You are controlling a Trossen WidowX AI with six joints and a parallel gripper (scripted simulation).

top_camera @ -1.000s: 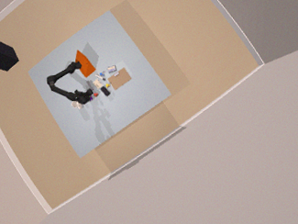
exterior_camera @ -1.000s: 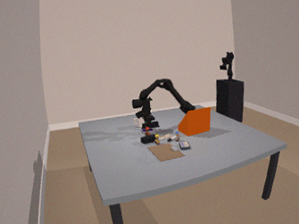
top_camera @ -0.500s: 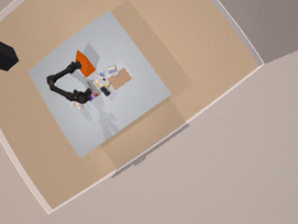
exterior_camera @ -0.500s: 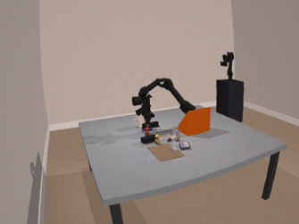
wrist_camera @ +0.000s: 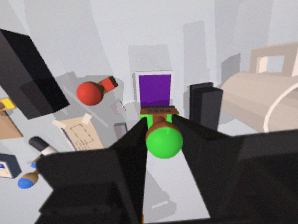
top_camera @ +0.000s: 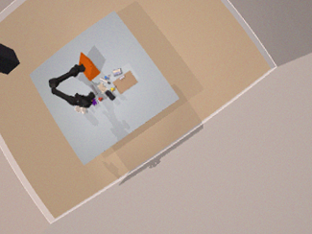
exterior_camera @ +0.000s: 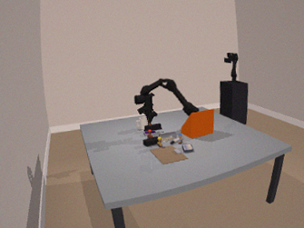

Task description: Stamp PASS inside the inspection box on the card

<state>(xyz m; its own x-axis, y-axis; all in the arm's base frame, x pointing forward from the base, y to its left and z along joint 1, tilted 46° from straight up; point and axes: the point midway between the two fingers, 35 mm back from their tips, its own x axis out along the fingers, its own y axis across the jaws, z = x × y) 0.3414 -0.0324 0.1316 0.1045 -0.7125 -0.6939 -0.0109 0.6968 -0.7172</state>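
My gripper tip is now 160 mm to the right of the cream card, 90 mm above it and 80 mm past it. From my gripper tip the other things lie so: red-knobbed stamp 80 mm to the left, 70 mm below, 30 mm ahead; purple ink pad 80 mm below; green-knobbed stamp right at my gripper tip.
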